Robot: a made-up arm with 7 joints. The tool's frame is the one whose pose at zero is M.
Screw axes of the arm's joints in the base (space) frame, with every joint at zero. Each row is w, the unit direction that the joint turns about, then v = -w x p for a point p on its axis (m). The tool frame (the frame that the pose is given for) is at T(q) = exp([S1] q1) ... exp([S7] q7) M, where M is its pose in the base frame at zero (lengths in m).
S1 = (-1, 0, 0, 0.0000, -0.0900, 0.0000)
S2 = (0, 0, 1, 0.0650, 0.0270, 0.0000)
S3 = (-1, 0, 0, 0.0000, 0.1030, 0.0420)
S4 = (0, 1, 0, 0.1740, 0.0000, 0.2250)
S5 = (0, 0, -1, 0.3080, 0.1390, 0.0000)
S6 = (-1, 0, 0, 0.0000, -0.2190, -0.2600)
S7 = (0, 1, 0, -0.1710, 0.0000, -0.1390)
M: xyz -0.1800 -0.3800 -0.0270 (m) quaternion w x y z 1 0 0 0
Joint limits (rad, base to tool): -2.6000..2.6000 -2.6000..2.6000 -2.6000..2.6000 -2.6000..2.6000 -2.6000..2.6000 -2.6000..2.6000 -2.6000..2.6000
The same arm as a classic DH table. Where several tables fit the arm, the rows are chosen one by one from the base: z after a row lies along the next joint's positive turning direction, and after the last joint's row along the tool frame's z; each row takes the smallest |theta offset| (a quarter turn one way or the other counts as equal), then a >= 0, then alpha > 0; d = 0 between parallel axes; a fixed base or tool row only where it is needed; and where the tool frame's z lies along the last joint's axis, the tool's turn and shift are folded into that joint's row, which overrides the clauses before.
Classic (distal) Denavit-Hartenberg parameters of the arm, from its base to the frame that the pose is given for. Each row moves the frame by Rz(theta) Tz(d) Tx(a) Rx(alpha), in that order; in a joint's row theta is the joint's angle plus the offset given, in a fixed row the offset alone. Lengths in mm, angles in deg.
base (fixed): d 90.0, theta offset -90.00, a 0.0, alpha 90.00
joint 1: d 27.0, theta offset 0.00, a -65.0, alpha -90.00
joint 2: d -193.0, theta offset 0.00, a 23.0, alpha 90.00
joint 3: d -252.0, theta offset -90.00, a 71.0, alpha 90.00
joint 4: d -350.0, theta offset 90.00, a 86.0, alpha 90.00
joint 5: d -393.0, theta offset 90.00, a 48.0, alpha 90.00
joint 6: d 278.0, theta offset 90.00, a 48.0, alpha 90.00
joint 7: d -120.0, theta offset 90.00, a 41.0, alpha -90.00
tool (fixed): d -198.0, theta offset 180.00, a 0.0, alpha 0.00
Joint limits (deg, base to tool): -148.97..148.97 -148.97..148.97 -148.97..148.97 -148.97..148.97 -148.97..148.97 -148.97..148.97 -148.97..148.97

